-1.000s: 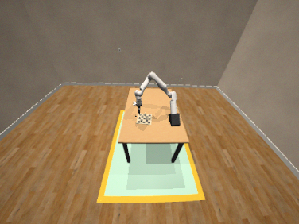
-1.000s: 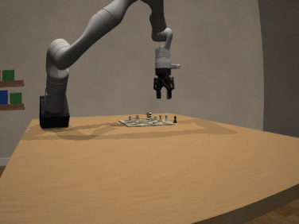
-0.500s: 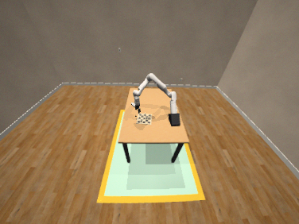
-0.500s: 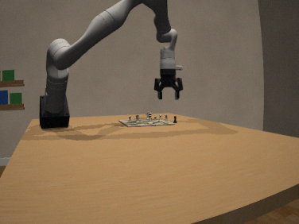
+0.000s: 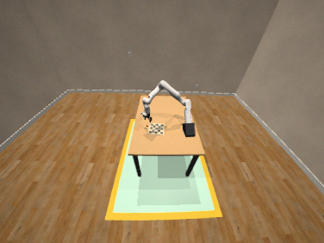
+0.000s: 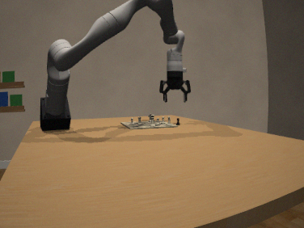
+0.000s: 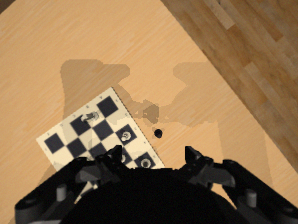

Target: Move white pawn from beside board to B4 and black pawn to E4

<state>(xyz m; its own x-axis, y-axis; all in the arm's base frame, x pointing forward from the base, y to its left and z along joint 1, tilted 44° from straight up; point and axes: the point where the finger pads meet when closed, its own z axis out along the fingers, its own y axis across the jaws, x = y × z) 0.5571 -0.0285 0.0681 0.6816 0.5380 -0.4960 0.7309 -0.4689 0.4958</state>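
The black pawn lies 1 cm ahead of my hand, 1 cm to the right of it and 10 cm below it. Also, from my hand: chessboard (12 cm behind, 5 cm to the left, 11 cm below).
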